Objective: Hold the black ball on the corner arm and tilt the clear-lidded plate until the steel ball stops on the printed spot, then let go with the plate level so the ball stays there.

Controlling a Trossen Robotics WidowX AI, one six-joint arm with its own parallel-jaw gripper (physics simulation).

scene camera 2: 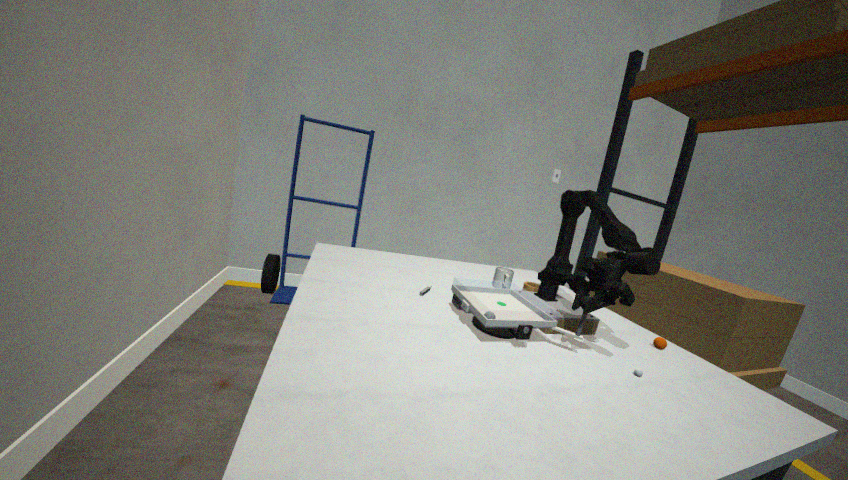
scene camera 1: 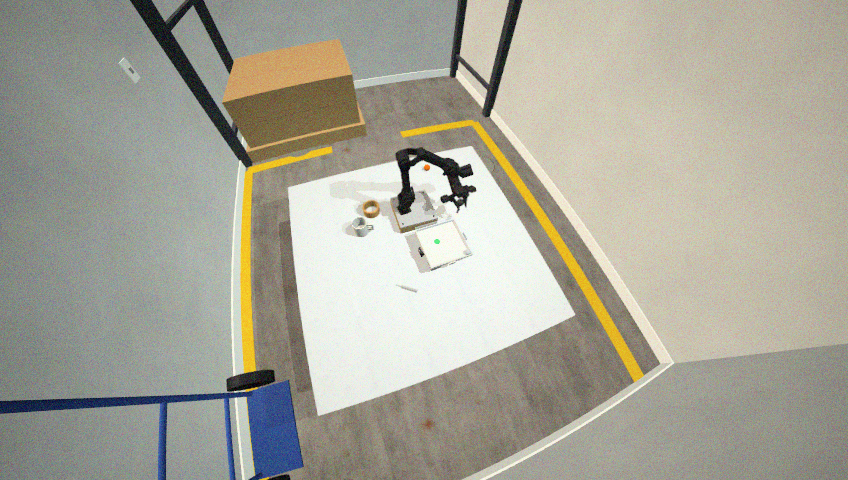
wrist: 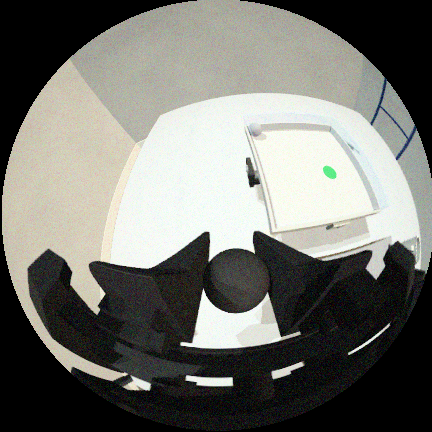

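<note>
My gripper (scene camera 1: 458,205) (scene camera 2: 585,308) (wrist: 231,235) is shut on the black ball (wrist: 237,281), which sits between the fingers in the wrist view. The corner arm cannot be made out clearly. The square plate (scene camera 1: 450,254) (scene camera 2: 517,324) (wrist: 300,205) with raised walls and a clear lid lies in front of the robot's base, away from the fingers in the wrist view. The printed green spot (scene camera 1: 436,241) (scene camera 2: 501,303) (wrist: 329,172) is on its pale floor. The steel ball (scene camera 2: 489,315) (wrist: 255,129) rests in a corner of the plate, well apart from the spot. The plate's exact tilt is hard to tell.
A mug (scene camera 1: 359,227) (scene camera 2: 502,277) and a wooden ring stand beside the base. An orange ball (scene camera 1: 426,167) (scene camera 2: 659,343) lies behind the arm. A small grey ball (scene camera 2: 637,373) and a pen-like stick (scene camera 1: 407,288) (scene camera 2: 424,290) lie on the white table (scene camera 1: 428,350) (scene camera 2: 380,386).
</note>
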